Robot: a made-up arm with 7 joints. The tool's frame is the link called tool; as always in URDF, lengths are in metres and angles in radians. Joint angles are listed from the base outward.
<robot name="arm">
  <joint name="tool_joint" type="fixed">
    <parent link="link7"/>
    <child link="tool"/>
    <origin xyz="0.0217 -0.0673 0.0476" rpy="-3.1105 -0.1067 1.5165"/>
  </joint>
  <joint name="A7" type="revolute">
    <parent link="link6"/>
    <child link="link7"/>
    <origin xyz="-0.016 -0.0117 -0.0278" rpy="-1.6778 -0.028 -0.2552"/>
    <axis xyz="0 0 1"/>
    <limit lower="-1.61" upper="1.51"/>
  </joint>
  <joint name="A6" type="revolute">
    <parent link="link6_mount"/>
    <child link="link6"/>
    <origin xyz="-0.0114 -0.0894 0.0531" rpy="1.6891 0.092 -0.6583"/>
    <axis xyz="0 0 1"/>
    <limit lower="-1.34" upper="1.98"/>
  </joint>
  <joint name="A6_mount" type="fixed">
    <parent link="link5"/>
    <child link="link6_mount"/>
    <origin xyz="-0.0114 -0.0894 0.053" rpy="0 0 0"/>
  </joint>
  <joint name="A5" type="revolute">
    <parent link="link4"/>
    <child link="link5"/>
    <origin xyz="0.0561 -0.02 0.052" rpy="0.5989 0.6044 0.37"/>
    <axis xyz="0 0 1"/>
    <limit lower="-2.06" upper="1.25"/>
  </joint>
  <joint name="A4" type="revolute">
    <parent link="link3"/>
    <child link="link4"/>
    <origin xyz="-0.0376 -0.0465 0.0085" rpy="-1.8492 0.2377 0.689"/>
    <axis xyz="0 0 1"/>
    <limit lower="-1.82" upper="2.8"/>
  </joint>
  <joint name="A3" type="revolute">
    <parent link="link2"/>
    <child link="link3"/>
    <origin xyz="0.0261 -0.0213 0.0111" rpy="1.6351 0 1.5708"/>
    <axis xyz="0 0 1"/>
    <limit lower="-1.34" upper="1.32"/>
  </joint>
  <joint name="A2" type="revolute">
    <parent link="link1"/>
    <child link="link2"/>
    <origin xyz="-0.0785 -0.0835 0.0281" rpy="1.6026 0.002 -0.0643"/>
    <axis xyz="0 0 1"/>
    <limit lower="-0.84" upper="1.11"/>
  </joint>
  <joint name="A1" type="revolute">
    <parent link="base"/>
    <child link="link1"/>
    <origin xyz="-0.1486 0.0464 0.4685" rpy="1.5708 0 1.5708"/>
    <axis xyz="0 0 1"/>
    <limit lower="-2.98" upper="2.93"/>
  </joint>
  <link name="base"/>
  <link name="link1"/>
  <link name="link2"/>
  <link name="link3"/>
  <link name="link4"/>
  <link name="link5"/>
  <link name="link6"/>
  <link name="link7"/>
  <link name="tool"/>
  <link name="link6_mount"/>
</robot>
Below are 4 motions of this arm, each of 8 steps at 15 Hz.
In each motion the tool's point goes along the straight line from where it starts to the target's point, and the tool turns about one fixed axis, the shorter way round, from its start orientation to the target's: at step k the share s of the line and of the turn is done. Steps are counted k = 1, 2, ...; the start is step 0. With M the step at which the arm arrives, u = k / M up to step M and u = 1 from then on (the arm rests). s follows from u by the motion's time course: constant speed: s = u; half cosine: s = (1 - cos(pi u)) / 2; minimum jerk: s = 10 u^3 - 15 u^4 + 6 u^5.
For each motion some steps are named. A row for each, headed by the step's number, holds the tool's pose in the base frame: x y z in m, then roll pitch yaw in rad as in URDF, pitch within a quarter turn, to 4 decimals.
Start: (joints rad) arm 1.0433 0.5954 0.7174 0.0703 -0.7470 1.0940 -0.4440
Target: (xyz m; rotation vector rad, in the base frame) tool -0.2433 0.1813 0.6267 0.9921 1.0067 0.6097
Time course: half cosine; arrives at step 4
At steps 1, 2, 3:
1: -0.2430 0.2286 0.5831 1.2697 0.7771 1.1152
2: -0.2431 0.2090 0.6012 1.3117 0.6282 1.1031
3: -0.2433 0.1894 0.6192 1.3520 0.4798 1.0851

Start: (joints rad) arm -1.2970 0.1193 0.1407 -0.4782 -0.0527 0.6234 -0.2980
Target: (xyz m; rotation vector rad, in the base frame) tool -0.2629 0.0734 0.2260 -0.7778 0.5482 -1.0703
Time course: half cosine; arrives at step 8
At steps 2, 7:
2: -0.2596 -0.0355 0.2214 -1.0559 -0.2105 -0.8335
7: -0.2628 0.0685 0.2258 -0.9074 0.0177 -1.1533

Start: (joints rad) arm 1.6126 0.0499 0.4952 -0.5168 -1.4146 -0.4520 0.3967
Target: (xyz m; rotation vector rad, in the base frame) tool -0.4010 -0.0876 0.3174 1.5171 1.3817 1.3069
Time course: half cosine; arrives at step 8
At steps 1, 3, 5, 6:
1: -0.4219 0.0669 0.5048 2.6261 -0.4431 0.9351
3: -0.4160 0.0235 0.4521 2.3822 -0.4372 1.1571
5: -0.4077 -0.0380 0.3775 2.0579 -0.3490 1.4494
6: -0.4042 -0.0641 0.3459 1.9346 -0.2873 1.5584

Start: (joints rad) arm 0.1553 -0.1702 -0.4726 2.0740 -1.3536 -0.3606 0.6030
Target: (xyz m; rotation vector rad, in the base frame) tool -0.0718 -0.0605 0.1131 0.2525 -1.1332 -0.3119
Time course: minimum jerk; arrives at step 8
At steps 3, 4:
3: -0.0839 -0.0816 0.1392 1.0344 -0.6708 -1.8234
4: -0.0801 -0.0751 0.1311 1.0054 -0.7941 -1.5512

